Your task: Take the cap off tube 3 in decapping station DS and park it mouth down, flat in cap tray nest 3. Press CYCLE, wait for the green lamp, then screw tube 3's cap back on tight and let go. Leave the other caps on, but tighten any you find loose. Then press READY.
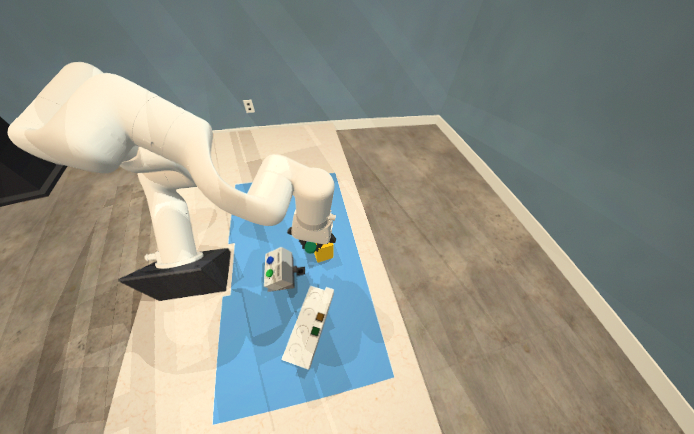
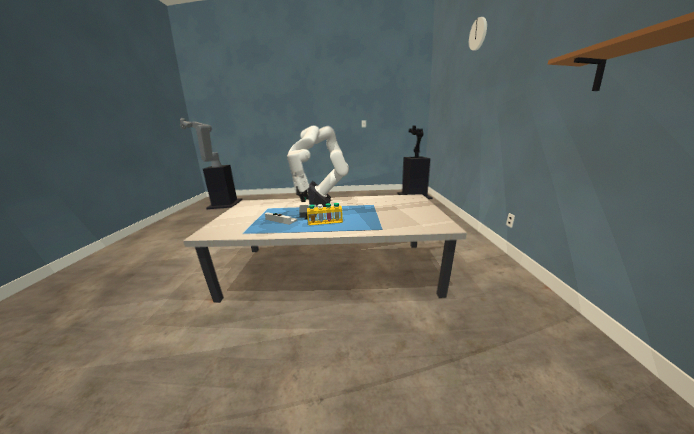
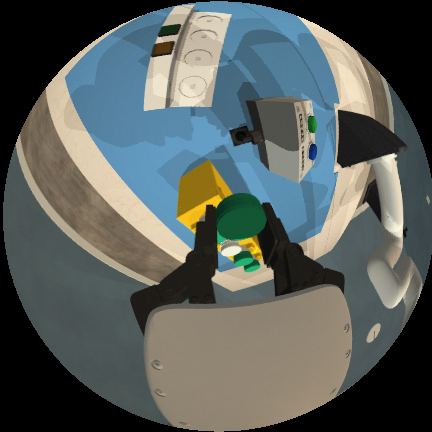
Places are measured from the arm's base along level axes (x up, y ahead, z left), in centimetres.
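Pixels of known places: gripper, fingertip midpoint: [image 1: 311, 245] [image 2: 305, 200] [image 3: 236, 216]; arm's base, link origin: [image 1: 180, 261] [image 2: 320, 191] [image 3: 380, 155].
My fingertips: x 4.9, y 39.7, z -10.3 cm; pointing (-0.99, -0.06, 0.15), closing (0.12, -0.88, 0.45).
Observation:
For each thing: its middle in the pictures, then the offset to it from my fingertips. "spot": a spot on its surface instead. Level surfaces: height alone.
- green cap, body centre: [image 3: 240, 217] [image 1: 310, 247] dz -1.1, dx +1.2, dy -0.4 cm
- yellow rack, body centre: [image 3: 229, 224] [image 1: 315, 228] [image 2: 324, 214] dz +11.9, dx -9.1, dy +4.2 cm
- white cap tray, body centre: [image 3: 190, 41] [image 1: 309, 322] [image 2: 280, 216] dz -18.2, dx -11.6, dy -6.4 cm
- grey box, body centre: [image 3: 290, 134] [image 1: 278, 268] [image 2: 308, 209] dz +0.9, dx -10.1, dy -11.6 cm
- green button, body centre: [image 3: 310, 123] [image 1: 270, 273] dz -1.0, dx -7.9, dy -14.2 cm
- blue button, body centre: [image 3: 311, 150] [image 1: 270, 260] dz +3.5, dx -7.9, dy -13.4 cm
- black holder, surface spot: [image 3: 241, 135] [image 1: 300, 270] spot: dz -0.7, dx -13.1, dy -5.0 cm
- blue mat, surface height: dx -14.3 cm
My gripper [image 1: 311, 244] [image 2: 302, 196] [image 3: 236, 216] is shut on a green cap [image 1: 310, 248] [image 3: 241, 222], above the near end of the yellow rack [image 1: 323, 253] [image 3: 200, 191]. Whether a tube hangs below that cap is hidden. The rack holds capped tubes: a white cap [image 2: 320, 206] [image 3: 231, 248] and green caps, two of them [image 3: 243, 258] [image 3: 251, 267] behind the white one. Cap tightness and tube numbers cannot be read. The white cap tray [image 1: 306, 343] [image 3: 155, 96] has ring-marked nests with no caps on them.
A grey box [image 1: 283, 266] [image 3: 282, 131] has a green button [image 1: 269, 273] [image 3: 312, 124], a blue button [image 1: 269, 259] [image 3: 312, 151] and a black holder [image 1: 300, 270] [image 3: 241, 135] facing the rack side. Brown [image 1: 319, 316] and dark green [image 1: 315, 331] squares sit on the tray. A blue mat [image 1: 240, 388] lies beneath.

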